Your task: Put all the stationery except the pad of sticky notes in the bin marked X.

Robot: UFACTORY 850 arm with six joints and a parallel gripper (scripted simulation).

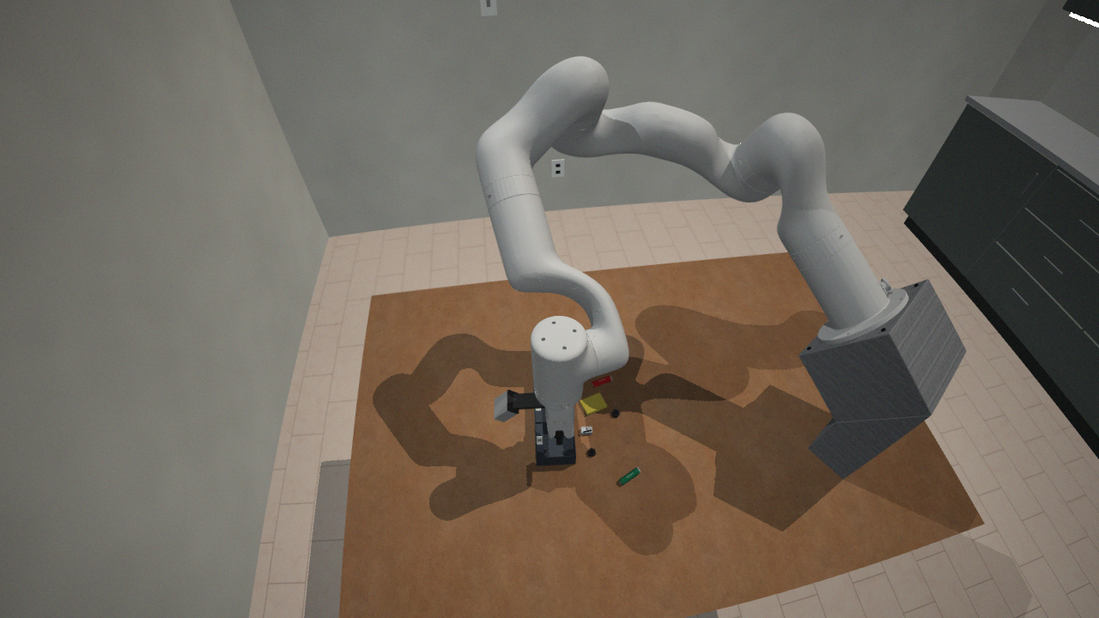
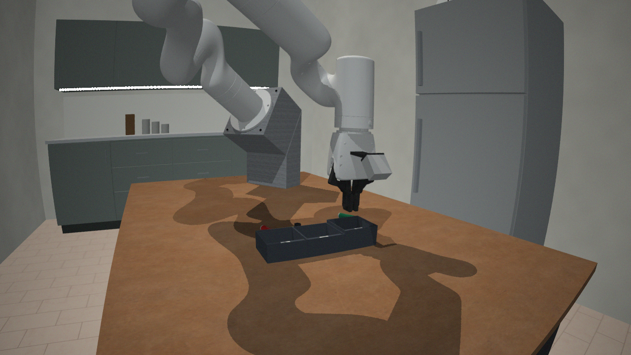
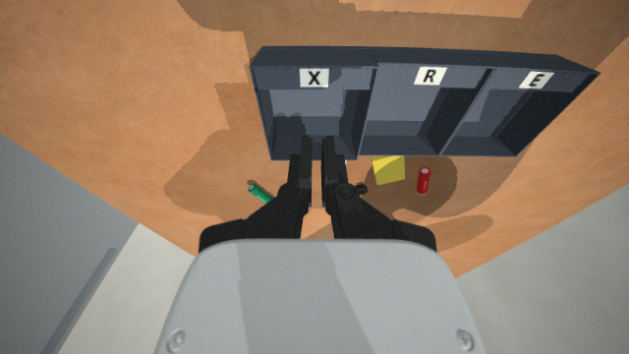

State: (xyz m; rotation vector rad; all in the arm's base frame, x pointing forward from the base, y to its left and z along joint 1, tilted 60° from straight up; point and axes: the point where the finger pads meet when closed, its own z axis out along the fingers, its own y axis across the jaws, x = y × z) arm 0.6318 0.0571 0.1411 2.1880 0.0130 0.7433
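The pencil sharpener lies 90 mm below my hand, 70 mm behind it and 10 mm to the right of it. Round my hand: dark bin row 80 mm to the right, 70 mm below, 10 mm behind; then sticky notes 110 mm behind, 90 mm below, 70 mm to the right; then green cylinder 120 mm to the left, 120 mm behind, 90 mm below.
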